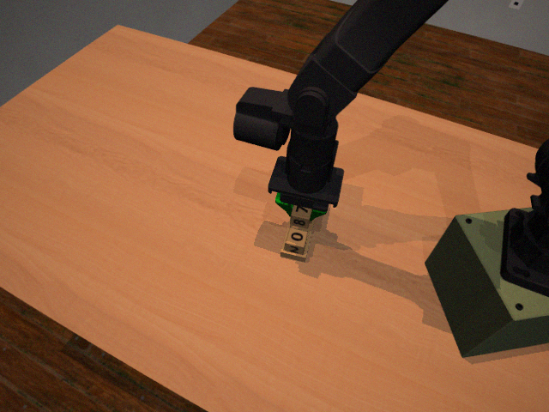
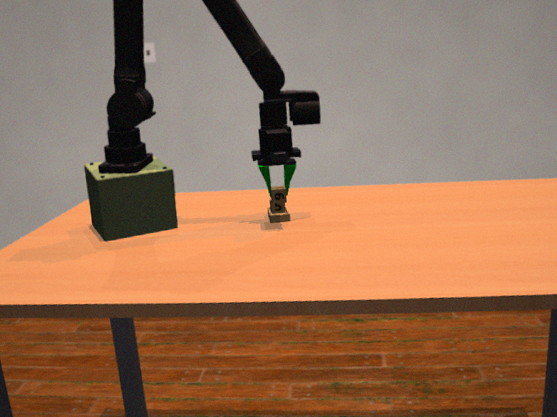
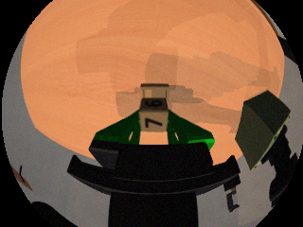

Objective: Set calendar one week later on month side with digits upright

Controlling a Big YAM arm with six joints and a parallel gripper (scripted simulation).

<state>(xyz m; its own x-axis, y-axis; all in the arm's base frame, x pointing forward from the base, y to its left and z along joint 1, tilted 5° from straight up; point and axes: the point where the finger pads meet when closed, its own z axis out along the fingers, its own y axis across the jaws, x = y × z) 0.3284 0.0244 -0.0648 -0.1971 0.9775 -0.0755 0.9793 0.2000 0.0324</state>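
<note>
Now: the tray 50 mm below my hand, 20 mm to the left of it and 10 mm behind it.
</note>
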